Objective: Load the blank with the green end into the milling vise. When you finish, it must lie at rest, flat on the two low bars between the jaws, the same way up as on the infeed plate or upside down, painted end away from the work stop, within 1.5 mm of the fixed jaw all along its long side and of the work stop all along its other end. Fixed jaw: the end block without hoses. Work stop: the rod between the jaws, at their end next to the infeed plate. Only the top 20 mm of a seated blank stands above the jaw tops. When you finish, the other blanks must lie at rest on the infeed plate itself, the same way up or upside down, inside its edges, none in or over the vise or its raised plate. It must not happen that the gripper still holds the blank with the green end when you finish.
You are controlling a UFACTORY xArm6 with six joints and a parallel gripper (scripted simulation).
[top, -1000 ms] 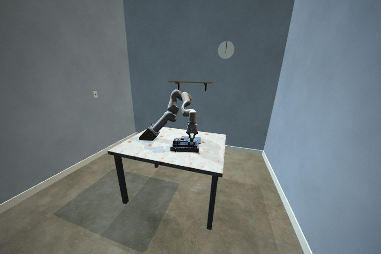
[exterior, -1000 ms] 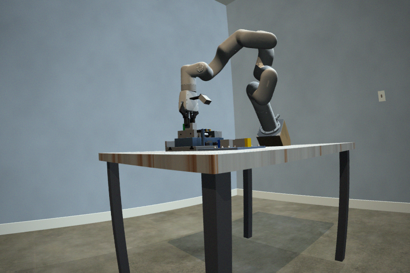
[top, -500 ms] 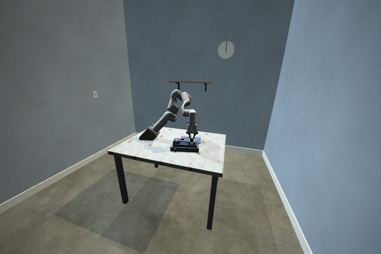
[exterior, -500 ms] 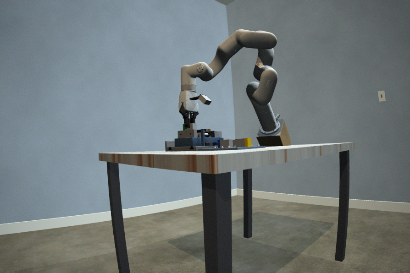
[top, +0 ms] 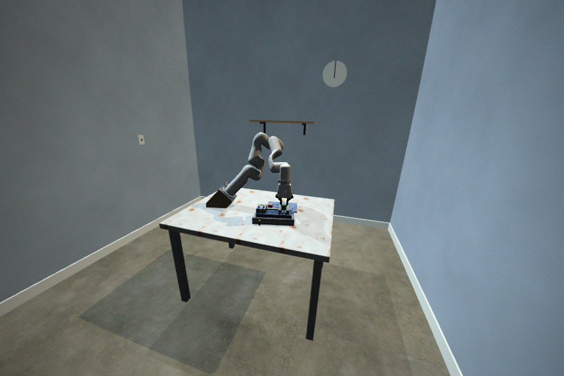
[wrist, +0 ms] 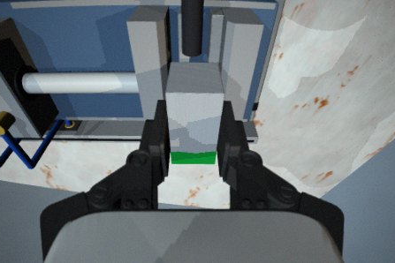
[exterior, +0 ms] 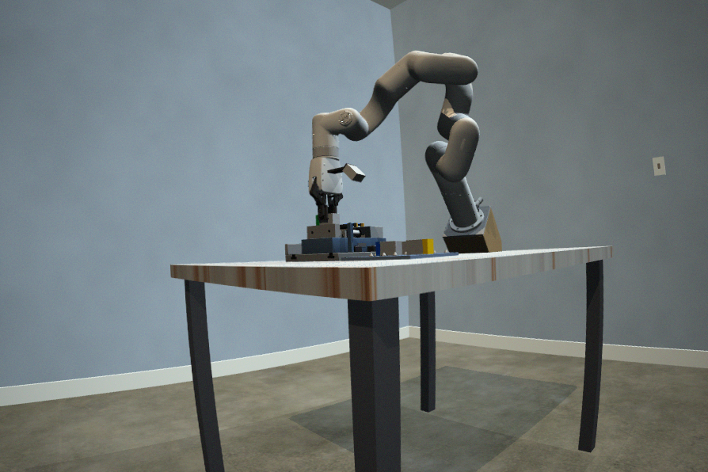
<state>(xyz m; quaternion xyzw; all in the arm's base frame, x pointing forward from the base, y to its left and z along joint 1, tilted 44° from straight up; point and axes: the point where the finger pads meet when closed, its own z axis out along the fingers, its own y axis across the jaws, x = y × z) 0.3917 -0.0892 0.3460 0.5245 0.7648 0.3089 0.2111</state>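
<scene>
Now: hand 2 cm above the green-ended blank. From my hand the other things lie so: moving jaw: 3 cm behind, 1 cm to the right, 5 cm below; then work stop rod: 3 cm behind, 5 cm to the left, 4 cm below; then fixed jaw: 2 cm ahead, 2 cm to the left, 5 cm below.
</scene>
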